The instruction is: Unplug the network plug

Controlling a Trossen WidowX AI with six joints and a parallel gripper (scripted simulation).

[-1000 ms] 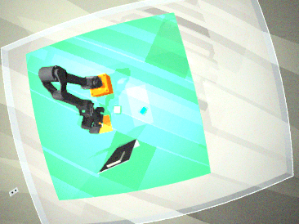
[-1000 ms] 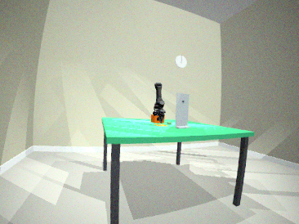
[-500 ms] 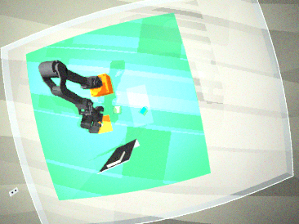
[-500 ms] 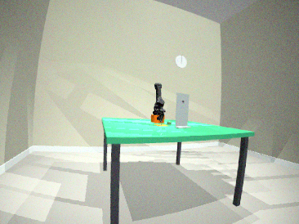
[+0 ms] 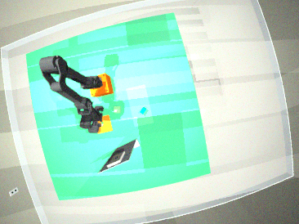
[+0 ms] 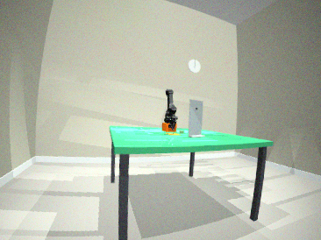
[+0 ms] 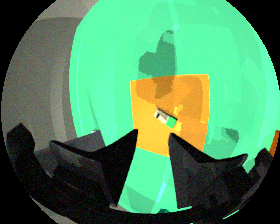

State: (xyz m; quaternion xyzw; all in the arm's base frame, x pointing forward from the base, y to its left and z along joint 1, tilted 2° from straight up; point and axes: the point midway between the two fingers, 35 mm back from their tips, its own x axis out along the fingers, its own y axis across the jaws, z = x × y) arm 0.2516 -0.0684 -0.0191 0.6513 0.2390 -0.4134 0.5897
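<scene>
The pale plug is 1 cm ahead of my gripper tip, 1 cm to the right of it and 4 cm below it. From my gripper tip the other things lie so: cyan piece: 1 cm behind, 31 cm to the left, 3 cm below; then yellow-orange square: 1 cm ahead, 4 cm below; then upright panel: 20 cm ahead, 13 cm to the left, 11 cm above.
</scene>
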